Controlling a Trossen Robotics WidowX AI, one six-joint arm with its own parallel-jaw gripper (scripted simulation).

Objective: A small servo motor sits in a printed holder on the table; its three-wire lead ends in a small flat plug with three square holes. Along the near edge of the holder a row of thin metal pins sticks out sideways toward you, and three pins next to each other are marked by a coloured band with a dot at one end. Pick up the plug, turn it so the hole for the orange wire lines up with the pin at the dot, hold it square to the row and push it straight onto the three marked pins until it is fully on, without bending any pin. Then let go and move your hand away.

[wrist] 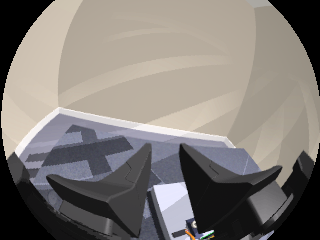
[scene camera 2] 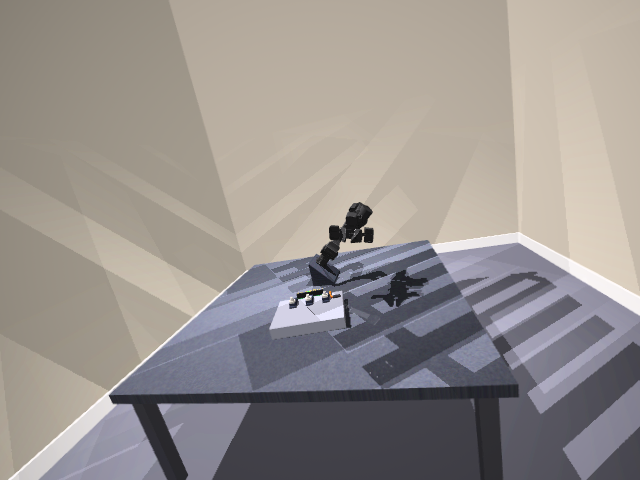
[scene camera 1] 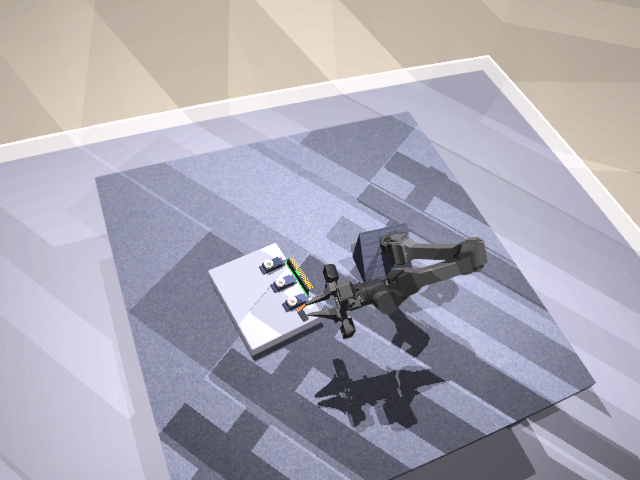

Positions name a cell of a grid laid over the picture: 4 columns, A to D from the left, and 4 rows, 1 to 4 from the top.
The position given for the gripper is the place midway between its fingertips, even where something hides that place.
In view: the gripper (scene camera 1: B3) and a holder (scene camera 1: B3).
The gripper shows as well in the wrist view (wrist: C3) and in scene camera 2 (scene camera 2: C3). The holder shows as well in the wrist view (wrist: C4) and in scene camera 2 (scene camera 2: B3).
